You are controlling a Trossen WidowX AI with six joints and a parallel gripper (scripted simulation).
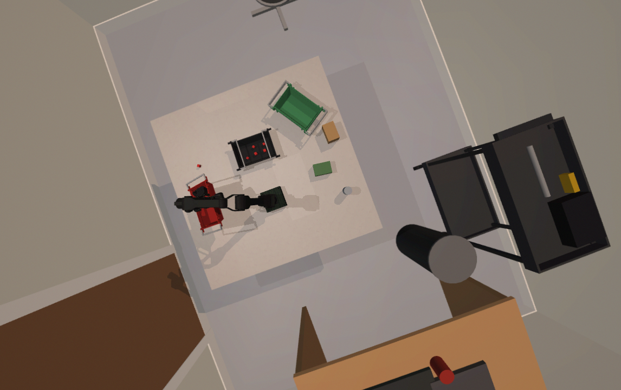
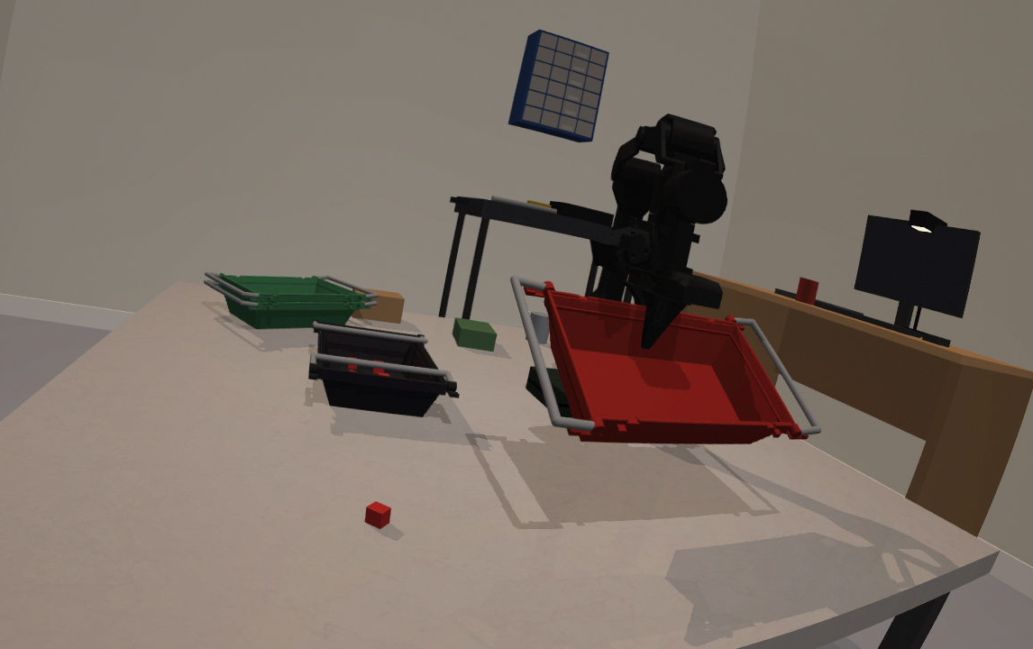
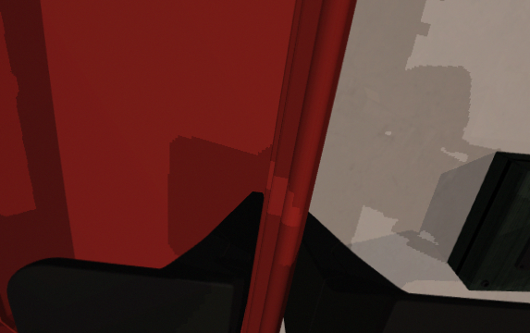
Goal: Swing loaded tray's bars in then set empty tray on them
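Now: the red tray 80 mm to the left of my gripper tip and 10 mm below it. Round my gripper tip: tan box 840 mm to the right, 180 mm ahead, 150 mm below; green box 700 mm to the right, 160 mm below, 30 mm behind; grey cylinder 810 mm to the right, 230 mm behind, 140 mm below.
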